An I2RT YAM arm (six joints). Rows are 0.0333 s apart.
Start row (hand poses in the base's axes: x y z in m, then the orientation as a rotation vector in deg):
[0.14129, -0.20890, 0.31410, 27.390, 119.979, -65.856]
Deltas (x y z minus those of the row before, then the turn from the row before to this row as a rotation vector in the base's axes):
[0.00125, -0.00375, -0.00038, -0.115, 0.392, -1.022]
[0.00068, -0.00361, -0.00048, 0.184, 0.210, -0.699]
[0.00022, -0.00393, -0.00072, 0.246, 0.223, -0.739]
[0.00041, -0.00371, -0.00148, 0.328, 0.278, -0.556]
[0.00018, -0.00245, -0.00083, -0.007, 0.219, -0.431]
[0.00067, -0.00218, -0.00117, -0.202, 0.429, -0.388]
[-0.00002, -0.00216, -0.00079, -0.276, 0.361, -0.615]
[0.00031, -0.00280, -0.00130, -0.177, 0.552, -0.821]
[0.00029, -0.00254, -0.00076, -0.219, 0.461, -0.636]
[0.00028, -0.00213, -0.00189, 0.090, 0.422, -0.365]
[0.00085, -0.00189, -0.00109, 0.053, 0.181, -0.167]
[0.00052, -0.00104, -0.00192, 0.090, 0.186, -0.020]
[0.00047, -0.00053, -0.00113, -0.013, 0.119, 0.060]
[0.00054, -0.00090, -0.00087, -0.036, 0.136, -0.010]
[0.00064, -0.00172, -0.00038, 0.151, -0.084, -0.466]
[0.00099, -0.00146, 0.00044, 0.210, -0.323, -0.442]
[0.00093, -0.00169, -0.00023, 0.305, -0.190, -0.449]
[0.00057, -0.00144, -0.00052, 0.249, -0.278, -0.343]
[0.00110, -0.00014, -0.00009, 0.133, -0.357, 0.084]
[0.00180, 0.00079, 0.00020, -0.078, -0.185, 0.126]
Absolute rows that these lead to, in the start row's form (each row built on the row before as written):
[0.14254, -0.21265, 0.31372, 28.271, 120.218, -66.736]
[0.14322, -0.21626, 0.31324, 29.026, 120.507, -67.049]
[0.14344, -0.22019, 0.31252, 29.850, 120.845, -67.328]
[0.14385, -0.22390, 0.31104, 30.484, 121.289, -67.448]
[0.14403, -0.22635, 0.31021, 30.857, 121.454, -67.804]
[0.14470, -0.22853, 0.30904, 30.992, 121.660, -68.437]
[0.14468, -0.23069, 0.30825, 31.383, 121.746, -69.236]
[0.14499, -0.23349, 0.30695, 31.956, 122.051, -70.149]
[0.14528, -0.23603, 0.30619, 32.349, 122.252, -70.957]
[0.14556, -0.23816, 0.30430, 32.588, 122.654, -71.289]
[0.14641, -0.24005, 0.30321, 32.708, 122.836, -71.423]
[0.14693, -0.24109, 0.30129, 32.674, 123.055, -71.443]
[0.14740, -0.24162, 0.30016, 32.540, 123.145, -71.488]
[0.14794, -0.24252, 0.29929, 32.467, 123.230, -71.603]
[0.14858, -0.24424, 0.29891, 33.105, 123.257, -71.654]
[0.14957, -0.24570, 0.29935, 33.862, 123.130, -71.502]
[0.15050, -0.24739, 0.29912, 34.599, 123.180, -71.330]
[0.15107, -0.24883, 0.29860, 35.235, 123.119, -71.107]
[0.15217, -0.24897, 0.29851, 35.371, 122.930, -70.730]
[0.15397, -0.24818, 0.29871, 35.285, 122.728, -70.638]

